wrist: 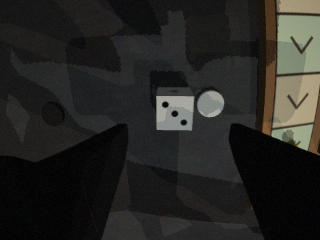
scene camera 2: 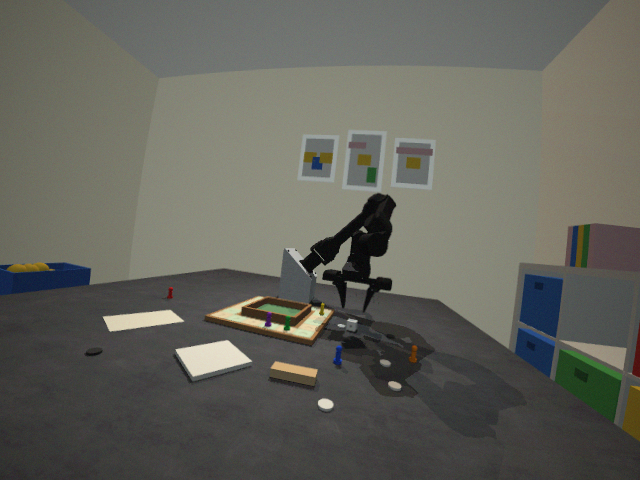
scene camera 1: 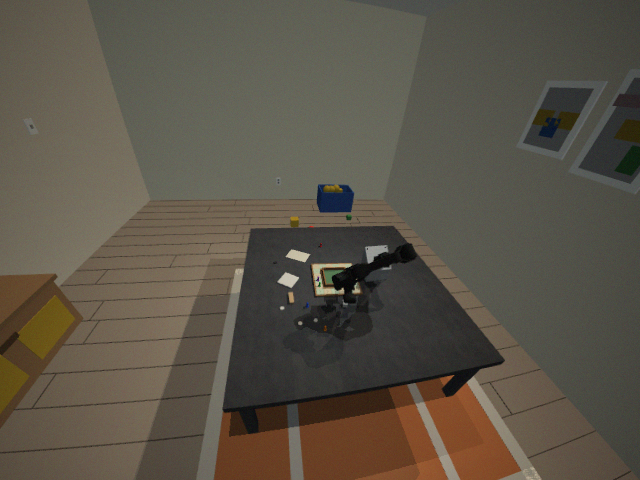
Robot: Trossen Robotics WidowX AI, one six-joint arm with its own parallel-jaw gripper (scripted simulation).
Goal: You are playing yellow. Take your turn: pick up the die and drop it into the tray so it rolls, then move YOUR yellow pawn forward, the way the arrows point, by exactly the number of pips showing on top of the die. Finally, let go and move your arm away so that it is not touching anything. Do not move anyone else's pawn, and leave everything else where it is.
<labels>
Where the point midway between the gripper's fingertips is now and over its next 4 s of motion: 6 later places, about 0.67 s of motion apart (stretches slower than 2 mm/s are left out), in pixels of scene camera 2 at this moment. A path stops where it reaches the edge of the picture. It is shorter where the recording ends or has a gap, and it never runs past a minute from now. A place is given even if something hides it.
My gripper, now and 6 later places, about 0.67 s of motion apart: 353, 310; 352, 320; 351, 326; 356, 293; 333, 285; 294, 286; 279, 288
</labels>
